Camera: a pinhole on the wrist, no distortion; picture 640 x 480 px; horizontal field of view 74.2 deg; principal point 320.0 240.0 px. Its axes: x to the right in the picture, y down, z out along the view. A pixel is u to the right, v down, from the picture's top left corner.
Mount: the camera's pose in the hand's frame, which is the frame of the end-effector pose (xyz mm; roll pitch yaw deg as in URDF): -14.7 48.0 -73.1 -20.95 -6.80 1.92
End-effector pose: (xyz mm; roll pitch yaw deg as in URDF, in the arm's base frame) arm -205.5 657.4 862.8 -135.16 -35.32 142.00
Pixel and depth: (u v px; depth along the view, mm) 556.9 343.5 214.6
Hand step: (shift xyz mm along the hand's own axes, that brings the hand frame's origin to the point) 78.8 177.0 121.5
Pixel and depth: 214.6 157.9 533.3
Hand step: -213.0 135.4 442.5
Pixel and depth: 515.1 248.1 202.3
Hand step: 53.1 126.3 124.2
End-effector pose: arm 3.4 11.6 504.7 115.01 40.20 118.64
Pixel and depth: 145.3 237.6 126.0
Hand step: -81.8 90.2 37.8
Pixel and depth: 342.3 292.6 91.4
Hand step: -21.0 91.1 8.2
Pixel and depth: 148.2 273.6 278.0
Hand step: -160.5 163.2 163.5
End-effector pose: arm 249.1 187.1 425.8 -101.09 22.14 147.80
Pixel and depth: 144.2 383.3 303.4
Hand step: -175.8 247.2 156.8
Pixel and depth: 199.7 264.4 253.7
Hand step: -117.2 149.0 148.4
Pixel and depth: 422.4 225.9 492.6
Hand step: 43.1 210.8 403.6
